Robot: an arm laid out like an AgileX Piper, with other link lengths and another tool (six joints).
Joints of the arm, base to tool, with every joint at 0 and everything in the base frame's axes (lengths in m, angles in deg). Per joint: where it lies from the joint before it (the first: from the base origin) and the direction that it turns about. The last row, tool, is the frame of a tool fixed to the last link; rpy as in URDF.
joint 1: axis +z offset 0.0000 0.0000 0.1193
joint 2: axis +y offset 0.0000 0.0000 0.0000
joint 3: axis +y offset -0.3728 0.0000 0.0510
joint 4: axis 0.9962 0 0.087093 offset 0.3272 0.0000 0.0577
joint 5: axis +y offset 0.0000 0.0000 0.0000
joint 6: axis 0.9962 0 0.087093 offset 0.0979 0.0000 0.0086
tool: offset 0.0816 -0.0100 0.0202 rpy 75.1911 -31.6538 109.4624
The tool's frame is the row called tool.
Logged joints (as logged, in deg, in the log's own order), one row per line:
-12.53, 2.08, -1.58, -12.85, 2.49, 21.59
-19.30, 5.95, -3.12, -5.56, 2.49, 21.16
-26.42, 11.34, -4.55, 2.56, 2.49, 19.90
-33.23, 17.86, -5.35, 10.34, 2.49, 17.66
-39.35, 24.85, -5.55, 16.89, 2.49, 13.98
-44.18, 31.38, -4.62, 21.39, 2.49, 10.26
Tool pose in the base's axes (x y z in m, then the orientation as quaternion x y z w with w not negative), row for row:
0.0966, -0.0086, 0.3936, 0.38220, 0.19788, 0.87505, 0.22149
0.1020, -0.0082, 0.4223, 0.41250, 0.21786, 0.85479, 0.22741
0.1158, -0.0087, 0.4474, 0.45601, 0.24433, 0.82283, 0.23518
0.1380, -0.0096, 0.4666, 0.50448, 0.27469, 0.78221, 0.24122
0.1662, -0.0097, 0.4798, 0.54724, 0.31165, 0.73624, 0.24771
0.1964, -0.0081, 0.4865, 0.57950, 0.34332, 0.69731, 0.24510
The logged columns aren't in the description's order. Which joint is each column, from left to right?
Columns, left to right: joint 3, joint 2, joint 4, joint 5, joint 1, joint 6.
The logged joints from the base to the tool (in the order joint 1, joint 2, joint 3, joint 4, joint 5, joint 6), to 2 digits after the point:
2.49, 2.08, -12.53, -1.58, -12.85, 21.59
2.49, 5.95, -19.30, -3.12, -5.56, 21.16
2.49, 11.34, -26.42, -4.55, 2.56, 19.90
2.49, 17.86, -33.23, -5.35, 10.34, 17.66
2.49, 24.85, -39.35, -5.55, 16.89, 13.98
2.49, 31.38, -44.18, -4.62, 21.39, 10.26

